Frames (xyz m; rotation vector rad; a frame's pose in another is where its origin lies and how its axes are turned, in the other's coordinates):
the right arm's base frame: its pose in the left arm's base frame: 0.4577 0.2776 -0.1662 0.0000 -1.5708 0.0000
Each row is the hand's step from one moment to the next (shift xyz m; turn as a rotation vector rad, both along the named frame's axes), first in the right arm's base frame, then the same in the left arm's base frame.
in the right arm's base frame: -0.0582 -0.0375 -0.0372 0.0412 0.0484 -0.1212
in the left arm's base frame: 0.0372 -0.0375 -0.0582 0.1212 0.0484 0.0412
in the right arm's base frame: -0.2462 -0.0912 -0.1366 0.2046 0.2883 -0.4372
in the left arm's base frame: 0.1366 -0.0912 -0.2462 0.4372 0.2883 0.2046
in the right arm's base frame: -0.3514 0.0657 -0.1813 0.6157 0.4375 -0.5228
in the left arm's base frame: 0.1813 0.0657 -0.3514 0.5228 0.4375 0.6157
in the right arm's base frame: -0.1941 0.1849 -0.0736 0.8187 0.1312 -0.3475
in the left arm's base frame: 0.0736 0.1849 -0.1941 0.3475 0.1312 0.8187
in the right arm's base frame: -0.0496 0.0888 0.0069 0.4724 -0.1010 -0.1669
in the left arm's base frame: -0.0069 0.0888 -0.0496 0.1669 -0.1010 0.4724
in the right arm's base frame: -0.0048 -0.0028 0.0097 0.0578 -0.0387 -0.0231
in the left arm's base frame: -0.0097 -0.0028 -0.0048 0.0231 -0.0387 0.0578
